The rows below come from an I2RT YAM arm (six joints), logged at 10 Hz.
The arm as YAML. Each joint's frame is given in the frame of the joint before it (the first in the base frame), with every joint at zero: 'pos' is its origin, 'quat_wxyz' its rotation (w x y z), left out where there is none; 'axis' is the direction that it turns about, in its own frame. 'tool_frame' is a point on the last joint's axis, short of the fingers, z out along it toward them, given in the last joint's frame.
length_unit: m
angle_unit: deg
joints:
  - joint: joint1
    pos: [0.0, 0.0, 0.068]
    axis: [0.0, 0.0, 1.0]
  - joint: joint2
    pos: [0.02, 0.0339, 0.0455]
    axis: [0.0, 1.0, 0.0]
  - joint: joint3
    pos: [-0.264, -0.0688, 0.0]
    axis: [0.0, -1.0, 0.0]
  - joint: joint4
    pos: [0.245, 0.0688, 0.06]
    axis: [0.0, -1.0, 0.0]
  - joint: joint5
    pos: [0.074, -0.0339, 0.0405]
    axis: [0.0, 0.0, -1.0]
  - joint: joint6
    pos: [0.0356, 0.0, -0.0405]
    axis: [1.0, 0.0, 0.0]
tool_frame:
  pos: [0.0, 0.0, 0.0]
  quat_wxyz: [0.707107, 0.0, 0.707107, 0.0]
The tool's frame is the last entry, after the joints.
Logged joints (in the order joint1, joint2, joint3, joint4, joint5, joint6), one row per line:
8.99, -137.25, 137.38, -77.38, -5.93, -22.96
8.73, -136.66, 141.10, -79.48, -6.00, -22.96
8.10, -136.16, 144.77, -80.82, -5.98, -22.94
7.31, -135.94, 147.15, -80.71, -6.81, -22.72
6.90, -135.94, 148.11, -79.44, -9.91, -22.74
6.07, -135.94, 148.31, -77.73, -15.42, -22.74
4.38, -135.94, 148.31, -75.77, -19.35, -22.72
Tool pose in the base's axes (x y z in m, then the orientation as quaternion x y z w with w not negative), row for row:
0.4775, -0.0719, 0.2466, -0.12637, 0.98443, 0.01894, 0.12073
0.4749, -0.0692, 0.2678, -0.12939, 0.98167, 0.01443, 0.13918
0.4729, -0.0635, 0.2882, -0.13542, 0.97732, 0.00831, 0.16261
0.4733, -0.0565, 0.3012, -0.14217, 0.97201, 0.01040, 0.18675
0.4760, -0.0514, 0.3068, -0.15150, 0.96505, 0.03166, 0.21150
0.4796, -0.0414, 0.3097, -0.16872, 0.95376, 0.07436, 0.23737
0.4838, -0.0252, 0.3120, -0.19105, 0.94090, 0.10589, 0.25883
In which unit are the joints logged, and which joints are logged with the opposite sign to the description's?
The joints are logged in degrees. Opposite sign: joint1, joint2.
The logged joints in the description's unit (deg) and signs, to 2 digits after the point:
-8.99, 137.25, 137.38, -77.38, -5.93, -22.96
-8.73, 136.66, 141.10, -79.48, -6.00, -22.96
-8.10, 136.16, 144.77, -80.82, -5.98, -22.94
-7.31, 135.94, 147.15, -80.71, -6.81, -22.72
-6.90, 135.94, 148.11, -79.44, -9.91, -22.74
-6.07, 135.94, 148.31, -77.73, -15.42, -22.74
-4.38, 135.94, 148.31, -75.77, -19.35, -22.72

